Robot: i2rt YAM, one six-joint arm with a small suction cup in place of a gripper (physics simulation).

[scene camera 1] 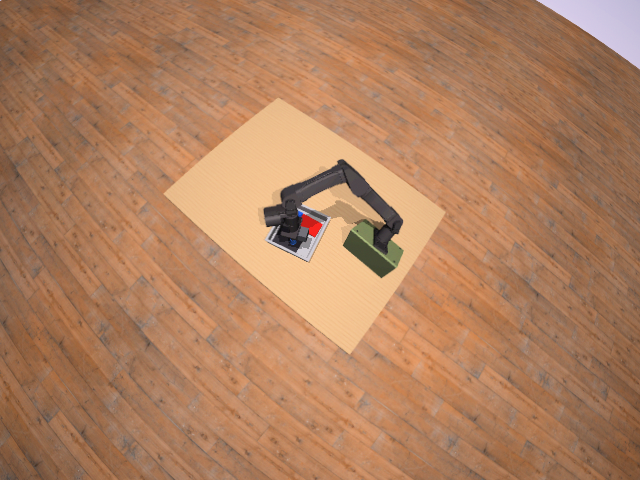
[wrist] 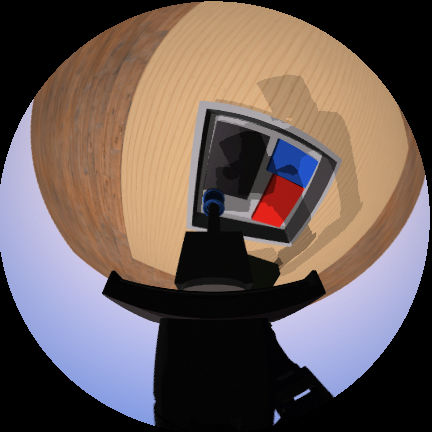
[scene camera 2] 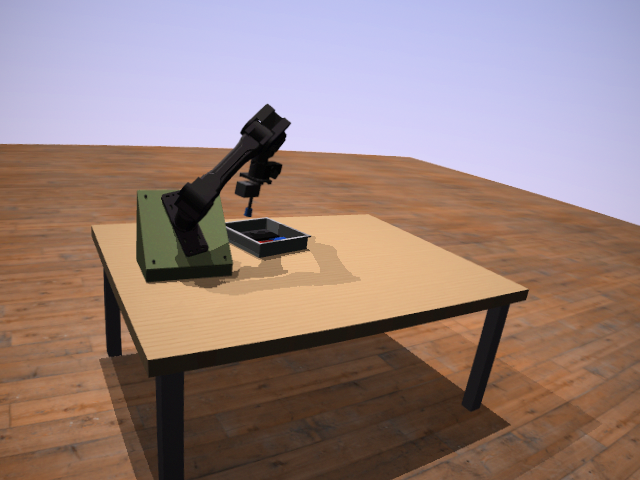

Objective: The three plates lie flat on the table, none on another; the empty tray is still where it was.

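Where they show: hand, its tool point: (scene camera 1: 293, 241) (wrist: 213, 197) (scene camera 2: 247, 215); arm's base, origin of its link: (scene camera 1: 379, 241) (scene camera 2: 184, 223).
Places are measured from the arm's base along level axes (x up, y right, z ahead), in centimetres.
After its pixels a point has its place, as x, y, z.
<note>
A grey tray (scene camera 1: 318, 239) {-8.4, -11.2, 24.4} (scene camera 2: 289, 244) {-10.5, -0.3, 38.4} (wrist: 196, 165) {-8.4, -22.9, 35.8} stands on the table. Inside it, three plates lie flat and side by side: a large black plate (scene camera 1: 281, 241) {-12.0, -20.3, 39.1} (scene camera 2: 266, 234) {-12.1, -16.2, 39.7} (wrist: 232, 137) {-12.1, -19.1, 41.1} on one side, and a blue plate (scene camera 1: 299, 213) {-12.0, -3.3, 39.8} (scene camera 2: 279, 238) {-12.0, -10.6, 41.6} (wrist: 298, 157) {-12.0, -7.0, 42.8} and a red plate (scene camera 1: 311, 225) {-12.0, -5.6, 31.4} (scene camera 2: 264, 241) {-12.0, -9.2, 34.4} (wrist: 280, 200) {-12.0, -5.9, 33.5} along the other, their edges meeting. My gripper, a blue suction cup (scene camera 1: 292, 241) (scene camera 2: 248, 212) (wrist: 213, 200), hangs above the tray, open, with no plate on it. In scene camera 1 the arm hides part of the black and blue plates.
The arm's green wedge base (scene camera 1: 366, 248) {3.1, -7.6, 3.8} (scene camera 2: 149, 222) {0.4, -2.1, -9.5} stands on the table (scene camera 1: 232, 155) {-13.3, 7.0, 90.8} (scene camera 2: 361, 310) {-13.4, 43.9, 30.4} beside the tray, near the table's edge. The arm's shadow falls across the tabletop and part of the tray. The tray's raised walls surround the plates.
</note>
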